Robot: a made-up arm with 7 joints.
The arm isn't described. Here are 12 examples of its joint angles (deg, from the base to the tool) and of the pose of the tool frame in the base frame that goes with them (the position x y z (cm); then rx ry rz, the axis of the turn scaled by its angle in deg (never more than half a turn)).
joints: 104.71 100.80 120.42 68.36 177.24 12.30 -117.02
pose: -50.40 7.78 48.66 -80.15 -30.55 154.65
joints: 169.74 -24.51 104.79 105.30 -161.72 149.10 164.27
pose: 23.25 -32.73 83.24 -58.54 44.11 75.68
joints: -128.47 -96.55 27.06 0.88 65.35 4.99 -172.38
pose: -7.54 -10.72 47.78 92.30 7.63 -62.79
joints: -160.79 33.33 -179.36 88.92 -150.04 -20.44 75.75
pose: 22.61 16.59 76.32 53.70 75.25 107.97
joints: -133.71 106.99 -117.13 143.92 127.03 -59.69 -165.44
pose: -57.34 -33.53 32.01 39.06 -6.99 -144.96
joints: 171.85 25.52 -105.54 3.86 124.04 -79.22 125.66
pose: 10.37 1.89 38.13 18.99 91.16 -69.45
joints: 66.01 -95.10 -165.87 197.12 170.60 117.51 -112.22
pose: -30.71 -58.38 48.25 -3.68 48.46 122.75
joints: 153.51 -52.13 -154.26 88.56 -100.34 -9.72 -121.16
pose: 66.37 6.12 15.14 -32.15 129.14 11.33
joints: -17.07 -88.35 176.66 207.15 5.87 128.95 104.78
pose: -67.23 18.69 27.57 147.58 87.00 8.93
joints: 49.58 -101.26 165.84 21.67 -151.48 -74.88 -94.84
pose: 1.70 -5.84 11.94 61.41 15.07 131.22
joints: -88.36 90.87 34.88 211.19 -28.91 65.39 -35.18
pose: -12.86 -78.21 38.52 108.09 -78.78 31.68
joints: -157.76 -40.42 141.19 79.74 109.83 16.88 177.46
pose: 63.43 -18.73 21.42 103.78 89.55 41.02
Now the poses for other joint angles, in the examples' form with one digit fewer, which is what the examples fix.
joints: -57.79 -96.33 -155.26 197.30 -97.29 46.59 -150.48
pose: -36.3 75.7 30.4 -80.5 54.0 22.1
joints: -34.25 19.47 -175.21 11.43 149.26 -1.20 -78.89
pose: -12.7 14.2 16.7 -115.5 -97.2 11.2
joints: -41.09 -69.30 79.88 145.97 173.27 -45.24 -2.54
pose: -17.2 60.6 53.8 -66.5 29.5 -20.5
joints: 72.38 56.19 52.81 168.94 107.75 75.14 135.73
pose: 10.9 67.5 76.7 34.7 0.2 -147.6
